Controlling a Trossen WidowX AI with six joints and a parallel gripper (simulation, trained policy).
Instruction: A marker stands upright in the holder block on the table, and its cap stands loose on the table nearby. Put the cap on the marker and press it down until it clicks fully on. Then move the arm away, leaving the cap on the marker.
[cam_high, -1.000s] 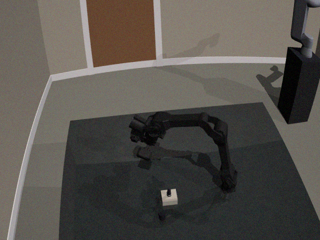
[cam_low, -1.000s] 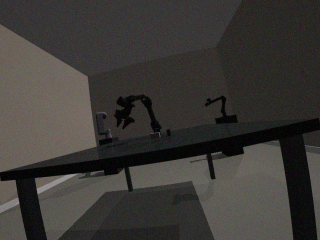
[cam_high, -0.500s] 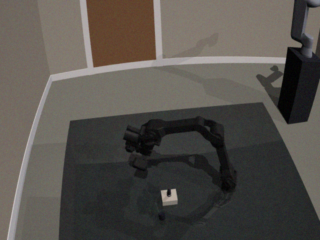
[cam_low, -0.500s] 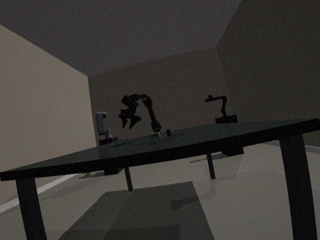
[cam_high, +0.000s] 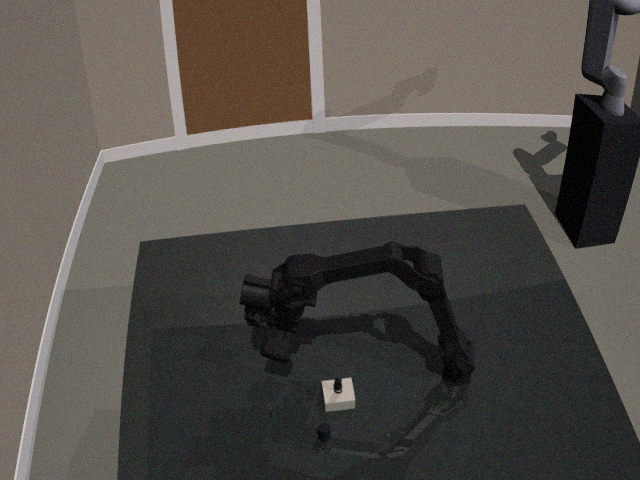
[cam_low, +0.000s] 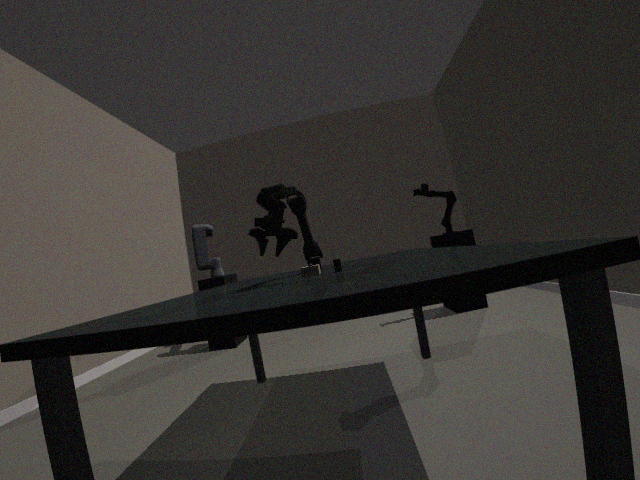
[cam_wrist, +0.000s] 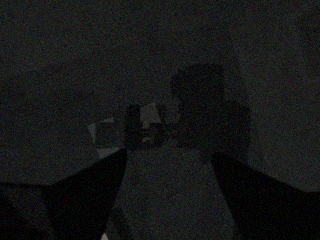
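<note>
The dark cap is 24 cm to the left of my gripper tip, 8 cm below it and 7 cm behind it. Also, from my gripper tip: pale holder block 13 cm to the left, 12 cm behind, 8 cm below.
</note>
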